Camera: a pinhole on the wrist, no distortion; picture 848 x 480 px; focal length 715.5 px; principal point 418.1 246.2 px. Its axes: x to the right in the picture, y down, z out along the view. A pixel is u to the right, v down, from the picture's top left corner.
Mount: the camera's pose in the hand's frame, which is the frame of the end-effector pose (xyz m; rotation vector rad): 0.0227 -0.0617 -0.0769 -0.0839 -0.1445 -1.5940
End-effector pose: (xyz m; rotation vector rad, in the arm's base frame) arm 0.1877 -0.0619 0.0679 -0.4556 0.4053 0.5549
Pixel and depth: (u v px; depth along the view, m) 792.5 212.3 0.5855
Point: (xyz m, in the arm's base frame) 0.4543 -0.0085 0.6177
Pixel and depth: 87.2 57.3 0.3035
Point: 0.1145 0.1073 0.2266
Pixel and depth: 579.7 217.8 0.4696
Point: 0.3293 0.0631 0.4364
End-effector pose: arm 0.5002 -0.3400 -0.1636 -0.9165 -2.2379 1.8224
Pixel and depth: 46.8 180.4 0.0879
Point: 0.4871 -0.3365 -0.1646
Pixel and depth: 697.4 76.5 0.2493
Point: 0.4129 -0.5308 -0.0884
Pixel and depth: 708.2 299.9 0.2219
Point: 0.3623 -0.4697 -0.1044
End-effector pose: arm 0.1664 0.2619 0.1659 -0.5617 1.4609 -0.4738
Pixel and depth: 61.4 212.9 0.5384
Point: 0.5697 0.5202 0.0127
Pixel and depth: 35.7 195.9 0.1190
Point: 0.1976 0.2713 0.1458
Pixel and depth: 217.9 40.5 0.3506
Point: 0.4087 0.4024 0.1865
